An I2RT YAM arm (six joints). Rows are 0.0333 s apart.
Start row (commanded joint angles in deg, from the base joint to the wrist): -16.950, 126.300, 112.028, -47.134, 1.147, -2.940
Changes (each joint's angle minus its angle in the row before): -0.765, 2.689, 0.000, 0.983, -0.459, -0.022; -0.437, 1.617, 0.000, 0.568, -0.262, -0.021; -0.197, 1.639, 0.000, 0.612, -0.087, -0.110; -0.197, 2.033, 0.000, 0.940, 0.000, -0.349; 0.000, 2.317, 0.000, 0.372, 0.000, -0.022; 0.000, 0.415, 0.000, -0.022, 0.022, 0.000; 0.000, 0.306, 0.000, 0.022, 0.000, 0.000; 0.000, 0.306, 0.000, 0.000, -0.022, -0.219; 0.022, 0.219, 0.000, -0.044, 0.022, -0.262; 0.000, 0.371, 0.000, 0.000, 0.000, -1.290; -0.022, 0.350, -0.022, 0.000, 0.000, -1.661; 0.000, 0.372, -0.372, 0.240, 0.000, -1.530; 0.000, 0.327, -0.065, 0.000, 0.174, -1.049; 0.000, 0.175, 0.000, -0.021, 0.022, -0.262; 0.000, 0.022, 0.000, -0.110, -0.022, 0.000; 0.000, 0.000, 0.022, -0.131, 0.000, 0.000; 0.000, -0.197, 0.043, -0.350, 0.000, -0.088; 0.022, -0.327, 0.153, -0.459, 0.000, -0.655; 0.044, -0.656, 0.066, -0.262, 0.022, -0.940; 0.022, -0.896, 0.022, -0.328, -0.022, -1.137; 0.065, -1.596, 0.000, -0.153, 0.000, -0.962
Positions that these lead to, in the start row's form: -17.715, 128.989, 112.028, -46.151, 0.688, -2.962; -18.152, 130.606, 112.028, -45.583, 0.426, -2.983; -18.349, 132.245, 112.028, -44.971, 0.339, -3.093; -18.546, 134.278, 112.028, -44.031, 0.339, -3.442; -18.546, 136.595, 112.028, -43.659, 0.339, -3.464; -18.546, 137.010, 112.028, -43.681, 0.361, -3.464; -18.546, 137.316, 112.028, -43.659, 0.361, -3.464; -18.546, 137.622, 112.028, -43.659, 0.339, -3.683; -18.524, 137.841, 112.028, -43.703, 0.361, -3.945; -18.524, 138.212, 112.028, -43.703, 0.361, -5.235; -18.546, 138.562, 112.006, -43.703, 0.361, -6.896; -18.546, 138.934, 111.634, -43.463, 0.361, -8.426; -18.546, 139.261, 111.569, -43.463, 0.535, -9.475; -18.546, 139.436, 111.569, -43.484, 0.557, -9.737; -18.546, 139.458, 111.569, -43.594, 0.535, -9.737; -18.546, 139.458, 111.591, -43.725, 0.535, -9.737; -18.546, 139.261, 111.634, -44.075, 0.535, -9.825; -18.524, 138.934, 111.787, -44.534, 0.535, -10.480; -18.480, 138.278, 111.853, -44.796, 0.557, -11.420; -18.458, 137.382, 111.875, -45.124, 0.535, -12.557; -18.393, 135.786, 111.875, -45.277, 0.535, -13.519
